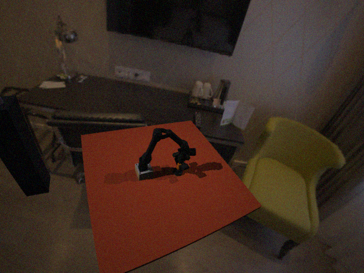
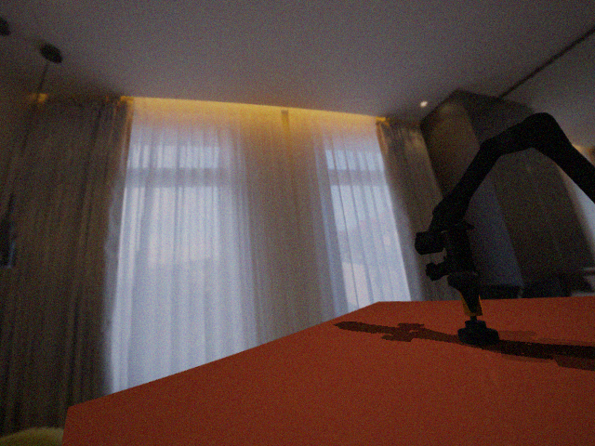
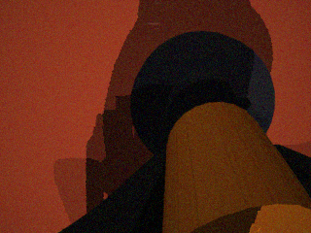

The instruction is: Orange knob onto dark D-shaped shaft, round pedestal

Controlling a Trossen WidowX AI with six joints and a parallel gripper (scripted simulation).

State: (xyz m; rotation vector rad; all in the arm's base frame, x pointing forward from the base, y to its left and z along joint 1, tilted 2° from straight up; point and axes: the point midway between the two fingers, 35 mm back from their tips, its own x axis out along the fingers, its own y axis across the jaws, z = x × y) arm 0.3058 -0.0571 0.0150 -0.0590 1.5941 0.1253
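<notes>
My gripper tip is 40 mm above the round dark pedestal. Round my gripper tip: orange knob (20 mm above).
</notes>
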